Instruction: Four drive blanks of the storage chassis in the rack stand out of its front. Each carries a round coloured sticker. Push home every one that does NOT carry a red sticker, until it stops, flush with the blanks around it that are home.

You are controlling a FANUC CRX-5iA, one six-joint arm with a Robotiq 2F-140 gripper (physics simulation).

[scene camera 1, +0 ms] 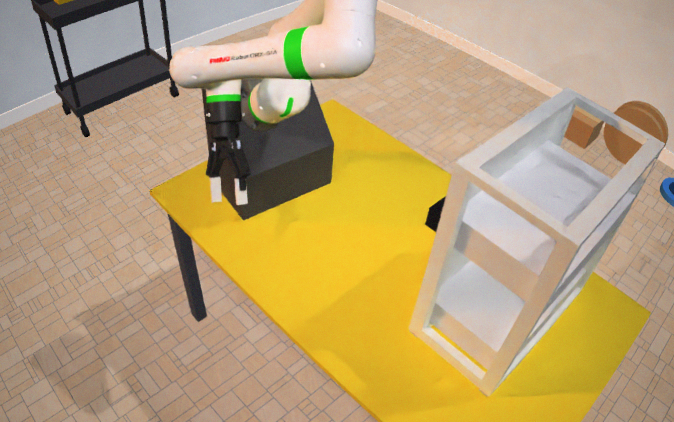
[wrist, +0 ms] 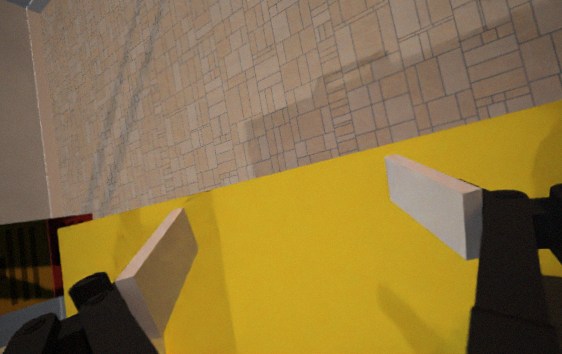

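Pixels of known places: gripper, fingertip midpoint: [scene camera 1: 228, 203] [wrist: 289, 203]; arm's base, link origin: [scene camera 1: 260, 107].
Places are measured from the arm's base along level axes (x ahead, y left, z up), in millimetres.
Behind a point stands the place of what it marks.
The rack [scene camera 1: 536, 300] @[x 997, y 123, z 106 mm] is a tall pale frame at the right of the scene view, standing on the yellow table [scene camera 1: 280, 260] @[x 337, y -112, z -310 mm] [wrist: 300, 260] @[x 382, y -109, z -310 mm]. Pale sheets show inside it. The storage chassis's front, its drive blanks and their stickers do not show in either view. A small black part [scene camera 1: 436, 215] @[x 697, y 99, z 98 mm] shows beside the rack's left post, mostly hidden by it; I cannot tell what it belongs to. My gripper [scene camera 1: 228, 192] @[x 264, y -229, z -80 mm] [wrist: 289, 203] @[x 264, y -229, z -80 mm] is open with nothing between its pale fingertips. It hangs above the table's left part, well away from the rack.
A dark box-shaped pedestal [scene camera 1: 290, 187] @[x 123, y 40, z -252 mm] stands close behind the gripper. A black cart [scene camera 1: 115, 82] stands on the floor at the back left. A brown box [scene camera 1: 582, 129] and a round brown thing [scene camera 1: 640, 122] show behind the rack. A dark, red-edged thing [wrist: 25, 265] is at the wrist view's left.
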